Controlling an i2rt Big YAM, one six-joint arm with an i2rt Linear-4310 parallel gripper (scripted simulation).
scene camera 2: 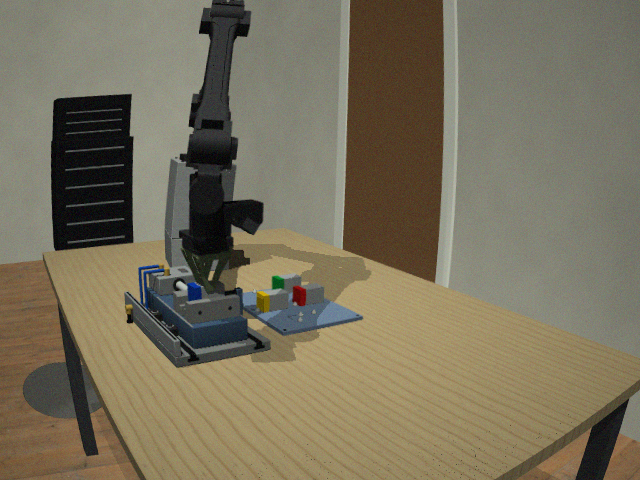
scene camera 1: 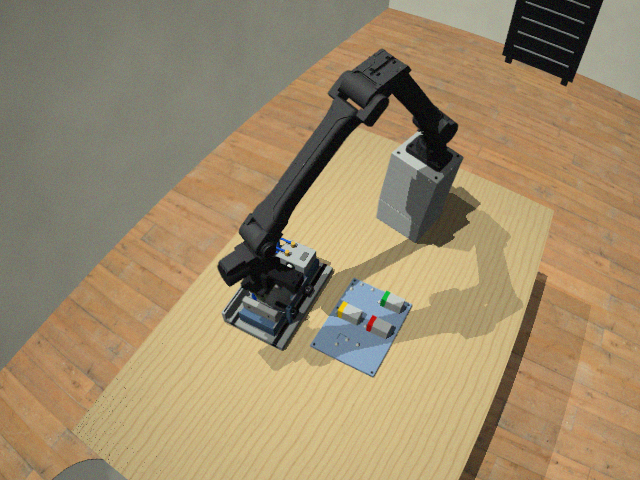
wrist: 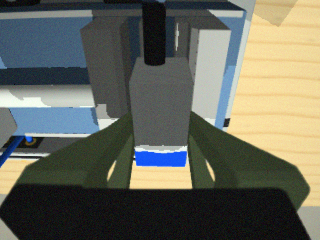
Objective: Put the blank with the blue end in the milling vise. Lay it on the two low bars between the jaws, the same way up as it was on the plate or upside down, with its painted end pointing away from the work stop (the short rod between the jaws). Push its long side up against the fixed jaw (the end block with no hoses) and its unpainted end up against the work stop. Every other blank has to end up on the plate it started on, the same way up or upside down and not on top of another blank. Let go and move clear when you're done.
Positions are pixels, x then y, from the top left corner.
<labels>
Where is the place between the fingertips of my gripper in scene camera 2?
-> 205, 288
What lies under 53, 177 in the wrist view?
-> My gripper.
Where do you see a blue plate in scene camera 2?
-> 328, 313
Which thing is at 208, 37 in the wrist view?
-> A fixed jaw.
</labels>
